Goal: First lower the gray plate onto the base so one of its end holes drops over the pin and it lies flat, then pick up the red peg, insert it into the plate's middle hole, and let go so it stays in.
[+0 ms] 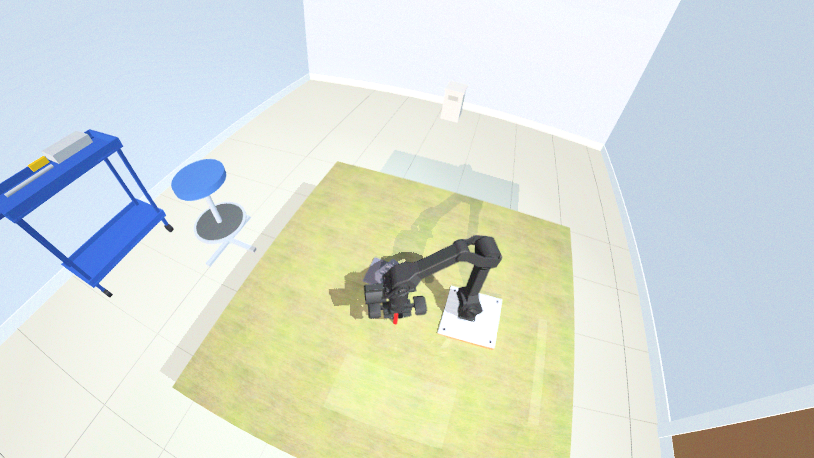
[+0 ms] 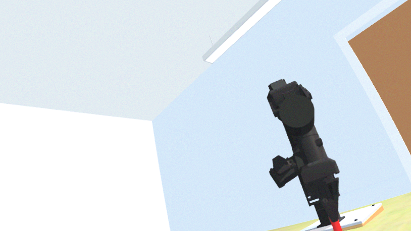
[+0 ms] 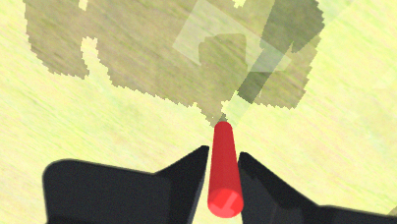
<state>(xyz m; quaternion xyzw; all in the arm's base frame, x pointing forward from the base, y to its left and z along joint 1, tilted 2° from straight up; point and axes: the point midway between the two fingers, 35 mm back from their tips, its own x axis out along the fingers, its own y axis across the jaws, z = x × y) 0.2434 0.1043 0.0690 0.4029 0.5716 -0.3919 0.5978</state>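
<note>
My gripper tip is now 180 mm to the left of the gray plate and 80 mm short of it. From my gripper tip the other things lie so: red peg right at my gripper tip; then flat gray base 170 mm to the right, 90 mm ahead, 30 mm below.
</note>
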